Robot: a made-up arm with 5 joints. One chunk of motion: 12 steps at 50 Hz.
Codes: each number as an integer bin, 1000 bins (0 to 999) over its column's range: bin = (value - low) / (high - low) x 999, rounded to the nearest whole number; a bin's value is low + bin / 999 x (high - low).
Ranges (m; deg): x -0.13..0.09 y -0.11..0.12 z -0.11..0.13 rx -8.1..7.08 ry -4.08..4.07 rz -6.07..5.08
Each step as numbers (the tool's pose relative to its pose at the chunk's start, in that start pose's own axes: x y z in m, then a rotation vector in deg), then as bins.
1 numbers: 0.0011 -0.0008 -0.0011 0.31 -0.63 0.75
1 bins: 595 474 453 553 423 611
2 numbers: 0.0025 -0.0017 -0.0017 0.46 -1.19 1.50
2 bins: 602 470 451 563 354 678
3 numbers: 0.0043 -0.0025 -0.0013 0.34 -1.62 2.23
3 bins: 610 467 452 555 302 744
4 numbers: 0.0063 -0.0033 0.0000 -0.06 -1.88 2.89
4 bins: 619 463 458 529 270 803
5 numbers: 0.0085 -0.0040 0.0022 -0.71 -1.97 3.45
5 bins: 629 460 467 486 259 853
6 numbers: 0.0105 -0.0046 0.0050 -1.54 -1.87 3.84
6 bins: 638 458 479 432 271 888
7 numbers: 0.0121 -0.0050 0.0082 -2.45 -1.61 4.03
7 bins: 645 456 492 372 303 905
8 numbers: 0.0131 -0.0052 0.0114 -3.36 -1.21 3.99
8 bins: 650 455 505 312 352 901
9 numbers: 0.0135 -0.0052 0.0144 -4.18 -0.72 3.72
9 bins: 652 455 518 258 412 877
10 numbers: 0.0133 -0.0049 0.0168 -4.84 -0.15 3.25
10 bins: 651 456 528 215 482 835
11 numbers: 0.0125 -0.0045 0.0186 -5.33 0.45 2.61
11 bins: 647 458 535 182 555 778
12 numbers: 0.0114 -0.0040 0.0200 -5.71 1.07 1.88
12 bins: 642 460 541 157 631 712
